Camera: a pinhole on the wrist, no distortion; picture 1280 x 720 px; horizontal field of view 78.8 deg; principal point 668.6 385.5 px. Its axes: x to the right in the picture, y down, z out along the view. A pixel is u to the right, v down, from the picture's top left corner.
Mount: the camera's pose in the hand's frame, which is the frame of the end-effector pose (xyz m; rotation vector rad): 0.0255 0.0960 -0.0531 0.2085 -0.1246 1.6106
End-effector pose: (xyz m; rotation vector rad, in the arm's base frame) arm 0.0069 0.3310 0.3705 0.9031 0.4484 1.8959
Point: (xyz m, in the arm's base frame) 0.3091 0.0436 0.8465
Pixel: 1082 652
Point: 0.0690 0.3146 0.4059
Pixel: 263 685
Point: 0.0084 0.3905 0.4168
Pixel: 65 111
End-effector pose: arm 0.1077 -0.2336 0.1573 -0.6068 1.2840 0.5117
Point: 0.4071 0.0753 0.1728
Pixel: 724 382
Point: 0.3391 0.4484 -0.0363
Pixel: 1204 108
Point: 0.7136 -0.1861 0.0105
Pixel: 225 121
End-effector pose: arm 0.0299 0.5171 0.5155 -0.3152 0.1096 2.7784
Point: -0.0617 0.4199 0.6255
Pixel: 992 410
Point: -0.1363 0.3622 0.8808
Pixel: 1083 429
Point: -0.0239 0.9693 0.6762
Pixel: outside the picture
